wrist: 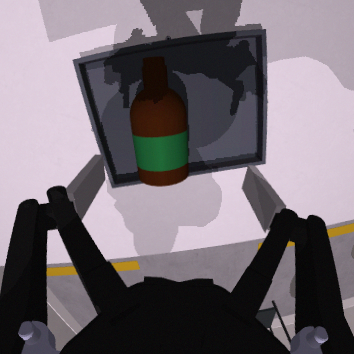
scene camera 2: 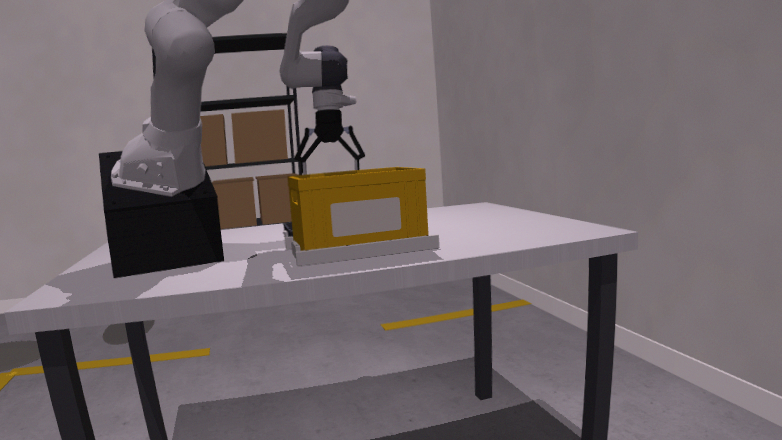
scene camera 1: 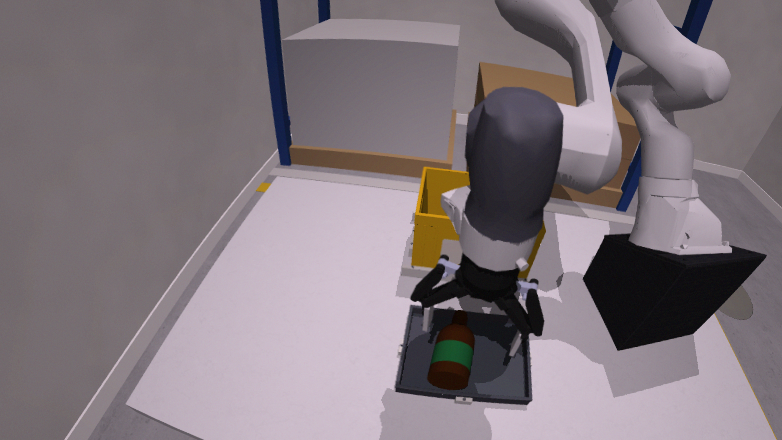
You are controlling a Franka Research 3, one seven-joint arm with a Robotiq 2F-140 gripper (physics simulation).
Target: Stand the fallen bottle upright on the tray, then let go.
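Observation:
A brown bottle [scene camera 1: 452,352] [wrist: 159,150] with a green label lies on its side in the dark grey tray [scene camera 1: 463,395] [wrist: 264,100]. Its neck points toward the yellow crate, and its base is near the tray's opposite long wall. My gripper [scene camera 1: 470,342] [scene camera 2: 330,166] [wrist: 175,171] is open and empty. It hangs fingers-down above the tray, and its fingers stand wide apart, one on each side of the bottle in the wrist view. In the second scene view the crate hides the bottle and most of the tray.
The yellow crate [scene camera 1: 426,240] [scene camera 2: 311,213] stands right behind the tray, partly hidden by the arm in the first scene view. The black robot base block [scene camera 1: 650,295] [scene camera 2: 164,235] is to the tray's right in that view. Large boxes [scene camera 1: 371,93] stand beyond the table.

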